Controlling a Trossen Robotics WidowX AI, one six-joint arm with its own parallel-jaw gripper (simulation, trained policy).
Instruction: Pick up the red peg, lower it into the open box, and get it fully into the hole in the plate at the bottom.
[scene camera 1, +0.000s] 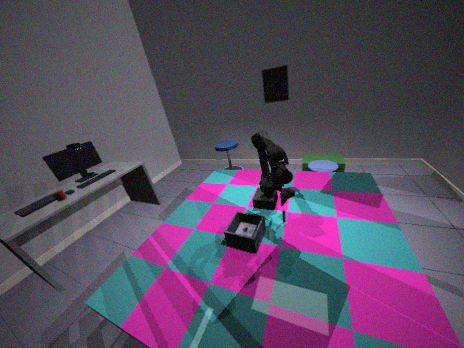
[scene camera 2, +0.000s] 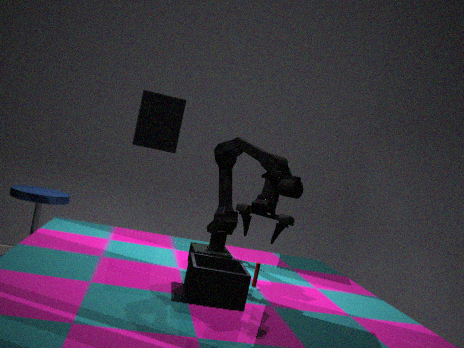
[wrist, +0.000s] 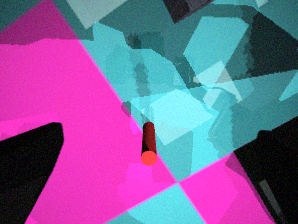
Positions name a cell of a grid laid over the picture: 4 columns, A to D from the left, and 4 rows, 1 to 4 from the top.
I see my gripper (scene camera 2: C3) and a dark box (scene camera 2: B4).
The dark box shows as well in scene camera 1 (scene camera 1: C3). My gripper also shows in the wrist view (wrist: C3).
